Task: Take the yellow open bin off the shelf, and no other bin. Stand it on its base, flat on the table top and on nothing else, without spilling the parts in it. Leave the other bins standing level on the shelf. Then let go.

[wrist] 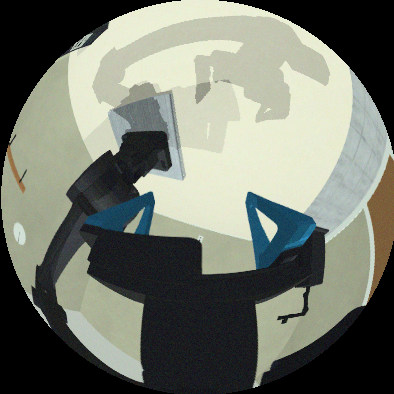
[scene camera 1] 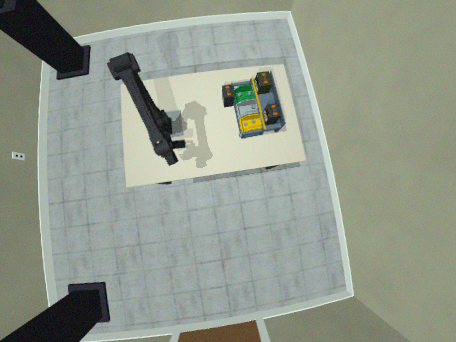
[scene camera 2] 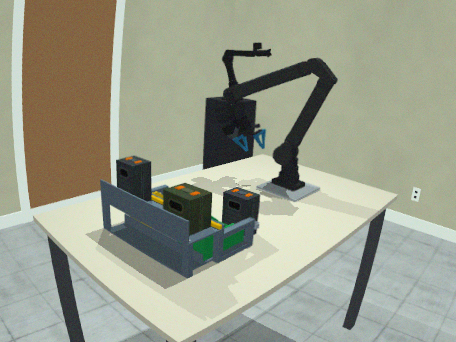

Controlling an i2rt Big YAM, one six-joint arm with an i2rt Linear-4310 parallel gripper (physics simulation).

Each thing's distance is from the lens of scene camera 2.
dark box (scene camera 2: pixel 239 204): 1.20 m
olive box (scene camera 2: pixel 192 203): 0.98 m
dark box (scene camera 2: pixel 133 173): 1.15 m
